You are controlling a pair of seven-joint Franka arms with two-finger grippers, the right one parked.
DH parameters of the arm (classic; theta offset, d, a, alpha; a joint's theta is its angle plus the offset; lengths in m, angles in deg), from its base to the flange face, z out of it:
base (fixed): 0 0 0 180
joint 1: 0.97 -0.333 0 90
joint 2: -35.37 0 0 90
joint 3: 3.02 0.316 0.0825 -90
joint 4: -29.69 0 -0.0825 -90
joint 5: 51.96 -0.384 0 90
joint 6: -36.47 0 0.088 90
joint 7: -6.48 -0.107 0 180
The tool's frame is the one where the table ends.
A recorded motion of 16 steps. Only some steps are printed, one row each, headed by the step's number.
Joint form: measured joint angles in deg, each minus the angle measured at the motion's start. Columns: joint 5, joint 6, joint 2, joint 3, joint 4, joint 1, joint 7.
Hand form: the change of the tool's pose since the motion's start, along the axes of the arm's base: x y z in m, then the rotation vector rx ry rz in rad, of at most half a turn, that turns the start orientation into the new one. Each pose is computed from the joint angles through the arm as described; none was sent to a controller.
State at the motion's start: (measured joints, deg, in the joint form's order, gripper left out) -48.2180 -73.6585 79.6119 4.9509 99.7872 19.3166 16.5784
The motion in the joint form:
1: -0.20 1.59 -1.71 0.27 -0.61 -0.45 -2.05
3: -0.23 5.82 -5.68 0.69 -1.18 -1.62 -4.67
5: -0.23 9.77 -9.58 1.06 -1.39 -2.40 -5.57
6: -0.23 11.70 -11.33 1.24 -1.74 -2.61 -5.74
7: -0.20 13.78 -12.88 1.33 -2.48 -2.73 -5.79
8: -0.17 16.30 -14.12 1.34 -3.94 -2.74 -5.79
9: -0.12 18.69 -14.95 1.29 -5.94 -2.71 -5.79
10: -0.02 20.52 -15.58 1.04 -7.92 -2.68 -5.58
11: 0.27 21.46 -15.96 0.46 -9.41 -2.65 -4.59
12: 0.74 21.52 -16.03 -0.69 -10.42 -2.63 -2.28
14: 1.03 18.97 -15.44 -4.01 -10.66 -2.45 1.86
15: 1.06 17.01 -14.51 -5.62 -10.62 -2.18 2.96
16: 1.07 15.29 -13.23 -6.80 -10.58 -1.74 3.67
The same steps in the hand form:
1: 0.0013 0.0081 0.0250 -0.0023 -0.0112 -0.0257
3: -0.0026 0.0284 0.0749 -0.0095 -0.0136 -0.0437
5: -0.0116 0.0444 0.1205 -0.0163 -0.0148 -0.0386
6: -0.0170 0.0499 0.1426 -0.0195 -0.0171 -0.0349
7: -0.0227 0.0532 0.1649 -0.0238 -0.0200 -0.0324
8: -0.0288 0.0539 0.1885 -0.0280 -0.0223 -0.0332
9: -0.0342 0.0529 0.2115 -0.0326 -0.0290 -0.0365
10: -0.0391 0.0500 0.2325 -0.0399 -0.0412 -0.0395
11: -0.0429 0.0438 0.2475 -0.0526 -0.0550 -0.0334
12: -0.0454 0.0324 0.2559 -0.0726 -0.0685 -0.0123
14: -0.0461 -0.0002 0.2537 -0.1126 -0.0946 0.0074
15: -0.0441 -0.0189 0.2450 -0.1313 -0.1051 -0.0005
16: -0.0414 -0.0362 0.2315 -0.1439 -0.1068 -0.0110

